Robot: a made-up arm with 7 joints.
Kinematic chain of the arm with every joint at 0, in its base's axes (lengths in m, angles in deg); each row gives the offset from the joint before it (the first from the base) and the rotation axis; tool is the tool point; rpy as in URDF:
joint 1: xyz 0 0 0.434 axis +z
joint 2: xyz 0 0 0 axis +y
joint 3: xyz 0 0 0.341 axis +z
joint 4: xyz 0.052 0 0 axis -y
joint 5: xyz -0.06 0 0.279 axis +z
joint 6: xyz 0 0 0 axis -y
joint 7: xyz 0.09 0 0 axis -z
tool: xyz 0 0 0 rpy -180 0 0
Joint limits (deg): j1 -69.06..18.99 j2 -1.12..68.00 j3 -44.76..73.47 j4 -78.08..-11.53 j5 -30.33..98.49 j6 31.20..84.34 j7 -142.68..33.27
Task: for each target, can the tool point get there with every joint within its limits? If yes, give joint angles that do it. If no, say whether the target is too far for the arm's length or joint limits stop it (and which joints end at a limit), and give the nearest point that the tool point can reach.
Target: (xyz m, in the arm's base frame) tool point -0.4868 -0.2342 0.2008
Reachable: no: joint limits stop it (at a limit: joint 1, joint 2, joint 3, joint 4, joint 6) | nearest point -0.1001 -0.5306 0.3561 | short by 0.511 m
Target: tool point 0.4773 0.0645 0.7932
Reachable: yes | joints -34.47 21.34 59.51 -70.64 -10.65 53.52 -22.76
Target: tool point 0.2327 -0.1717 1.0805
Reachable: yes | joints -37.12 12.46 4.20 -18.92 -12.46 69.03 -57.91
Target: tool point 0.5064 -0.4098 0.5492
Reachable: yes | joints -30.97 49.59 -19.50 -59.16 57.87 71.09 -32.49
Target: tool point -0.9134 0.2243 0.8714
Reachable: no: too far | nearest point -0.1009 0.3384 0.9287 | short by 0.823 m
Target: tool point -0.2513 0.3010 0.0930
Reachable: no: joint limits stop it (at a limit: joint 1, joint 2, joint 4, joint 6) | nearest point 0.3220 0.4319 0.3780 | short by 0.653 m
